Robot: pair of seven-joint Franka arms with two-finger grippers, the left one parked.
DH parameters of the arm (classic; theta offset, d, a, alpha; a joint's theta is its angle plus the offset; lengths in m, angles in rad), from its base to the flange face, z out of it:
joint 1: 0 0.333 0 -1.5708
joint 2: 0 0 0 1.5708
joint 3: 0 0.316 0.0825 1.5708
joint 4: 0 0 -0.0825 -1.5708
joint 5: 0 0.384 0 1.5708
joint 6: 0 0 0.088 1.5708
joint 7: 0 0.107 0 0
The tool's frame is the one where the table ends.
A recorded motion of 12 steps. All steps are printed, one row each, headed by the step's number.
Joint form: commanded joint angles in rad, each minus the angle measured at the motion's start. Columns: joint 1, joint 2, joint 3, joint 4, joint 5, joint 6, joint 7.
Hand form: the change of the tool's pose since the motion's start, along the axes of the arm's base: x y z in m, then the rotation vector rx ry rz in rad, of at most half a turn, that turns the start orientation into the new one. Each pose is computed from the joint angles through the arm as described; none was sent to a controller.
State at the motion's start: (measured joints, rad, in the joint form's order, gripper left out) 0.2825 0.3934 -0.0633 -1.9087 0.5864 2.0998 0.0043
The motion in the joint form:
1: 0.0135 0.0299 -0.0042 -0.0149 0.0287 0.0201 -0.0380
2: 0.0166 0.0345 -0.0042 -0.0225 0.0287 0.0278 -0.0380
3: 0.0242 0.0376 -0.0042 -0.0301 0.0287 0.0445 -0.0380
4: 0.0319 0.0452 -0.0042 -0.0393 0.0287 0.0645 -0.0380
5: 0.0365 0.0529 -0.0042 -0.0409 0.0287 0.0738 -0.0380
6: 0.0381 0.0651 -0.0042 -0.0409 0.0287 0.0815 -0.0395
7: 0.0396 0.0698 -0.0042 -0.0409 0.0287 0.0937 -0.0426
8: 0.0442 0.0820 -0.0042 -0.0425 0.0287 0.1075 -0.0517
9: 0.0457 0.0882 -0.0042 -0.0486 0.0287 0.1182 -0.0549
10: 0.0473 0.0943 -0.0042 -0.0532 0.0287 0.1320 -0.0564
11: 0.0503 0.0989 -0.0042 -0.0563 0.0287 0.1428 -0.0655
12: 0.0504 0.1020 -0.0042 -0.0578 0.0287 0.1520 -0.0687
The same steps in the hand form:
1: -0.0052 0.0040 -0.0227 0.0113 0.0127 0.0152
2: -0.0076 0.0047 -0.0281 0.0067 0.0176 0.0151
3: -0.0095 0.0076 -0.0322 0.0005 0.0129 0.0160
4: -0.0120 0.0100 -0.0394 -0.0081 0.0110 0.0159
5: -0.0129 0.0118 -0.0442 -0.0127 0.0115 0.0170
6: -0.0133 0.0120 -0.0512 -0.0177 0.0155 0.0171
7: -0.0126 0.0122 -0.0534 -0.0211 0.0076 0.0169
8: -0.0135 0.0136 -0.0606 -0.0262 0.0045 0.0246
9: -0.0152 0.0131 -0.0662 -0.0313 0.0052 0.0250
10: -0.0161 0.0126 -0.0708 -0.0371 0.0023 0.0230
11: -0.0169 0.0133 -0.0742 -0.0398 -0.0038 0.0303
12: -0.0167 0.0127 -0.0762 -0.0425 -0.0091 0.0300

